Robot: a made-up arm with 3 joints. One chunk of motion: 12 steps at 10 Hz.
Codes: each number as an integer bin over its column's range. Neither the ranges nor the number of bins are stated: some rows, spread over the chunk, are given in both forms.
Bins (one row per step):
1: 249 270 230
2: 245 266 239
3: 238 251 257
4: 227 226 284
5: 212 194 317
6: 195 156 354
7: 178 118 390
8: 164 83 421
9: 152 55 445
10: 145 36 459
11: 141 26 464
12: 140 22 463
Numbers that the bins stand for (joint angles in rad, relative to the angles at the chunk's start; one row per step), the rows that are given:
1: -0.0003 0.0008 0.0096
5: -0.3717 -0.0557 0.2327
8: -0.8536 -0.1383 0.4993
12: -1.0945 -0.1836 0.6069
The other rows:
2: -0.0404 -0.0022 0.0327
3: -0.1107 -0.0133 0.0788
4: -0.2211 -0.0319 0.1481
6: -0.5424 -0.0840 0.3275
7: -0.7130 -0.1123 0.4198
9: -0.9741 -0.1591 0.5608
10: -1.0443 -0.1732 0.5967
11: -1.0845 -0.1807 0.6095

